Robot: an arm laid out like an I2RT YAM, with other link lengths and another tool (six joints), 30 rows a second.
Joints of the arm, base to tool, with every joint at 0 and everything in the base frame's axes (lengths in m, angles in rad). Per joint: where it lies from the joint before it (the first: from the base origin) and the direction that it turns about. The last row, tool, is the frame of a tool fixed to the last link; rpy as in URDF.
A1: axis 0 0 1 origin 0 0 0.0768
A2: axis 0 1 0 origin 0.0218 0.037 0.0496
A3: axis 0 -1 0 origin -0.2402 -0.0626 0
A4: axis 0 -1 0 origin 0.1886 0.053 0.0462
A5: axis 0 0 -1 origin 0.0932 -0.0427 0.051
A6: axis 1 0 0 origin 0.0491 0 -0.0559
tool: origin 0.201 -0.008 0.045 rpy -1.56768 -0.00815 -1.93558
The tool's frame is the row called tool.
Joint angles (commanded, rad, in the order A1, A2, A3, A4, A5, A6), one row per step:
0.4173 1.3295 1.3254 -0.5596 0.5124 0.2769
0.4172 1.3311 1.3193 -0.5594 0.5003 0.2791
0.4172 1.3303 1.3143 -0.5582 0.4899 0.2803
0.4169 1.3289 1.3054 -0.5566 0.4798 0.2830
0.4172 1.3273 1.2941 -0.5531 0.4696 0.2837
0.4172 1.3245 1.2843 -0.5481 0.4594 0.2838
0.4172 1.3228 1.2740 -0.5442 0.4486 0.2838
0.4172 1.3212 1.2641 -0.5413 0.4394 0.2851
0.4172 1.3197 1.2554 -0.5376 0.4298 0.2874
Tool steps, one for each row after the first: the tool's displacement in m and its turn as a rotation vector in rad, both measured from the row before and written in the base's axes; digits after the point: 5 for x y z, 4 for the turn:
0.00000 0.00263 -0.00434 0.0048 0.0092 0.0091
-0.00018 0.00227 -0.00244 0.0050 0.0049 0.0082
-0.00058 0.00183 -0.00388 0.0050 0.0073 0.0069
-0.00063 0.00221 -0.00439 0.0032 0.0079 0.0085
-0.00048 0.00218 -0.00278 0.0044 0.0041 0.0084
-0.00057 0.00230 -0.00381 0.0036 0.0067 0.0090
-0.00072 0.00181 -0.00383 0.0036 0.0069 0.0070
-0.00053 0.00196 -0.00312 0.0055 0.0052 0.0067

